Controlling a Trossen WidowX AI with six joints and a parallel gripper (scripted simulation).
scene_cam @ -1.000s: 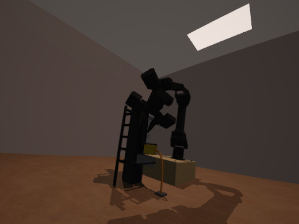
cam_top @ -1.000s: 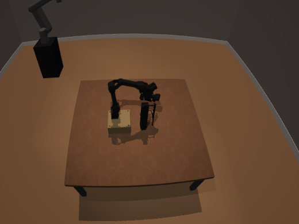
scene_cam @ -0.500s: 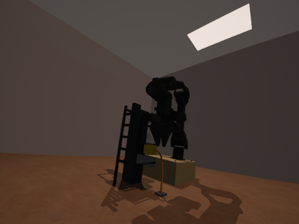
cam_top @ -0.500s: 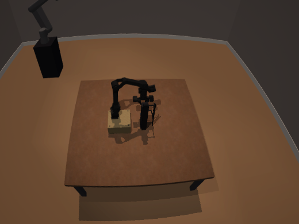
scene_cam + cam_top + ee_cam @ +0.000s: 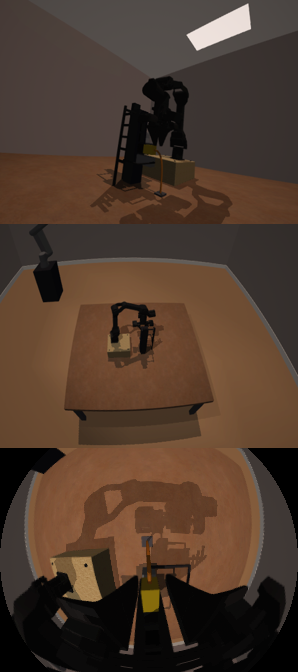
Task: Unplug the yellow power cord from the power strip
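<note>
My gripper tip is now 6 cm to the left of the yellow plug and 1 cm above it. Round my gripper tip: foot 16 cm below, 3 cm to the left.
</note>
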